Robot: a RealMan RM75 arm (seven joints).
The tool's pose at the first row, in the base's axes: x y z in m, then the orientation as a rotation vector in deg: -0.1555 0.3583 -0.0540 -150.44 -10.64 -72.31
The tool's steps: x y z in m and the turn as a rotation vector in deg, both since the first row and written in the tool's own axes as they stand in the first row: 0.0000 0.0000 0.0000 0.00 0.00 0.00; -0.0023 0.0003 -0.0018 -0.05 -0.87 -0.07; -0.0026 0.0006 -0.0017 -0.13 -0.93 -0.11; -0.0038 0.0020 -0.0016 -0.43 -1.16 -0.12; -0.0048 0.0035 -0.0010 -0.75 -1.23 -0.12; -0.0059 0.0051 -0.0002 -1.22 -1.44 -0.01; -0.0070 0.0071 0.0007 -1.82 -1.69 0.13; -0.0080 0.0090 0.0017 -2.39 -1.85 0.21; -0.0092 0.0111 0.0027 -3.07 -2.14 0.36; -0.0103 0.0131 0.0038 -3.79 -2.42 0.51
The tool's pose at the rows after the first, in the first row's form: -0.1555 0.3583 -0.0540 -150.44 -10.64 -72.31; -0.1582 0.3575 -0.0548 -151.09 -10.85 -71.23; -0.1583 0.3572 -0.0551 -151.20 -10.87 -71.20; -0.1587 0.3559 -0.0563 -151.61 -10.74 -71.02; -0.1585 0.3546 -0.0577 -151.93 -10.57 -71.07; -0.1583 0.3532 -0.0592 -152.44 -10.18 -70.95; -0.1579 0.3515 -0.0609 -153.08 -9.68 -70.82; -0.1573 0.3499 -0.0626 -153.64 -9.26 -70.82; -0.1569 0.3481 -0.0644 -154.37 -8.69 -70.66; -0.1563 0.3464 -0.0662 -155.13 -8.10 -70.53
